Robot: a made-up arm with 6 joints.
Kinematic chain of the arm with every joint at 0, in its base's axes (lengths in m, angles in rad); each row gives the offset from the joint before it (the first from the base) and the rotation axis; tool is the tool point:
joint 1: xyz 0 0 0.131 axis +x
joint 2: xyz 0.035 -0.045 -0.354 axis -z
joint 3: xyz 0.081 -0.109 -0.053 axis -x
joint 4: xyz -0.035 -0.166 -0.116 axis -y
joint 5: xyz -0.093 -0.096 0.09 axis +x
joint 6: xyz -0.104 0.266 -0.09 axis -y
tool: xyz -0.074 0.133 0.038
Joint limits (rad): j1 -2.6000..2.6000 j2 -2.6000..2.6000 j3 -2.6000..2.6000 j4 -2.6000..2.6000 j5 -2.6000..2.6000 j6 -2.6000..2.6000
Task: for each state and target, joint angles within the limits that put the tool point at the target. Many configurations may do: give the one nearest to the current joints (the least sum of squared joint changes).
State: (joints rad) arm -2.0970 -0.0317 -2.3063 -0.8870 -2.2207 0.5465
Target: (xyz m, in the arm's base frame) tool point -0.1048 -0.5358 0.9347
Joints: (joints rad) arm -2.6000 0.0270 -2.1786 -1.5398 -2.2019 0.4633
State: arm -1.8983 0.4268 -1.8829 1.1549 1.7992 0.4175
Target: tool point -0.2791 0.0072 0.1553
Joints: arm -2.0328 -0.3120 -2.6000 1.7485 1.0810 0.6117
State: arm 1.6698 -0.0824 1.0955 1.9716 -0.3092 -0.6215
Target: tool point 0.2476 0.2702 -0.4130
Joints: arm 1.3308 0.1190 1.8454 1.9371 -0.5946 -0.7413
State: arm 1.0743 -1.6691 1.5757 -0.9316 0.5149 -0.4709
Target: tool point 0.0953 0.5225 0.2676
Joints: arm 1.2254 -1.2161 1.5288 -1.4150 0.7352 -0.5842
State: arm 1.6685 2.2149 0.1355 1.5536 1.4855 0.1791
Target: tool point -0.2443 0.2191 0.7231
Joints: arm 1.8189 1.7268 0.4028 0.9545 1.6962 0.0894
